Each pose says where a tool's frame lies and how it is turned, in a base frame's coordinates. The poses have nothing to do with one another.
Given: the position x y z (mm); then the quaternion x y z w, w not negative.
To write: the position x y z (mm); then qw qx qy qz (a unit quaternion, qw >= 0). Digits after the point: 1 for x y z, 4 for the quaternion.
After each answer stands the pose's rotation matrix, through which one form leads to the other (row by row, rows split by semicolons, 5 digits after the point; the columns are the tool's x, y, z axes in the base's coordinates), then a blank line. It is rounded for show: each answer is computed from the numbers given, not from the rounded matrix.
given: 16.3 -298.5 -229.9 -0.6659 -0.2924 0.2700 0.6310
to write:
16.3 -298.5 -229.9 0.6310 -0.6659 -0.2924 0.2700
0.68320 0.04868 -0.72861; 0.73017 -0.03266 0.68248; 0.00942 -0.99828 -0.05786

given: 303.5 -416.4 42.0 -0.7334 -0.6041 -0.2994 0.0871
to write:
303.5 -416.4 42.0 0.0871 -0.7334 -0.6041 -0.2994
0.09088 0.93821 0.33391; 0.83391 -0.25498 0.48947; 0.54437 0.23397 -0.80555

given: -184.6 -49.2 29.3 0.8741 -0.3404 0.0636 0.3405
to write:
-184.6 -49.2 29.3 0.3405 0.8741 -0.3404 0.0636
0.76014 -0.63846 -0.12064; -0.55183 -0.53633 -0.63862; 0.34303 0.55201 -0.76001

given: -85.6 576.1 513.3 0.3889 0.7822 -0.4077 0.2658
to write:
-85.6 576.1 513.3 0.2658 0.3889 0.7822 -0.4077
-0.55619 0.82517 0.09871; 0.39168 0.36504 -0.84459; -0.73296 -0.43109 -0.52624

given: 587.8 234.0 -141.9 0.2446 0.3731 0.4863 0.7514
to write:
587.8 234.0 -141.9 0.7514 0.2446 0.3731 0.4863
0.24871 -0.54822 0.79849; 0.91322 0.40744 -0.00471; -0.32276 0.73037 0.60198

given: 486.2 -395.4 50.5 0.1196 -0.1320 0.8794 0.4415
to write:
486.2 -395.4 50.5 0.4415 0.1196 -0.1320 0.8794
-0.58154 -0.80809 0.09380; 0.74494 -0.57531 -0.33777; 0.32691 -0.12656 0.93654

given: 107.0 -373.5 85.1 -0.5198 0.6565 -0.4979 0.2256
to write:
107.0 -373.5 85.1 0.2256 -0.5198 0.6565 -0.4979
-0.35781 -0.45785 0.81384; -0.90716 -0.03621 -0.41922; 0.22141 -0.88829 -0.40239

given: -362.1 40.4 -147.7 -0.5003 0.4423 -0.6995 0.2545
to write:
-362.1 40.4 -147.7 0.2545 -0.5003 0.4423 -0.6995
-0.36986 -0.08652 0.92505; -0.79861 -0.47920 -0.36413; 0.47479 -0.87343 0.10814

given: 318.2 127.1 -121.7 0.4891 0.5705 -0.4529 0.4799
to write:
318.2 127.1 -121.7 0.4799 0.4891 0.5705 -0.4529
-0.06106 0.99265 0.10453; 0.12336 0.11142 -0.98609; -0.99048 -0.04732 -0.12925

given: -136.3 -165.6 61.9 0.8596 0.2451 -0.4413 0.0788
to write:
-136.3 -165.6 61.9 0.0788 0.8596 0.2451 -0.4413
0.49033 0.49095 -0.72010; 0.35185 -0.86743 -0.35182; -0.79736 -0.08086 -0.59807

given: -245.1 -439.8 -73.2 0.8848 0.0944 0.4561 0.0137
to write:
-245.1 -439.8 -73.2 0.0137 0.8848 0.0944 0.4561
0.56612 0.15455 0.80970; 0.17955 -0.98180 0.06187; 0.80453 0.11036 -0.58357

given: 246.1 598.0 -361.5 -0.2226 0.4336 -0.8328 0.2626
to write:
246.1 598.0 -361.5 0.2626 -0.2226 0.4336 -0.8328
-0.76300 0.24433 0.59844; -0.63038 -0.48610 -0.60525; 0.14303 -0.83905 0.52492

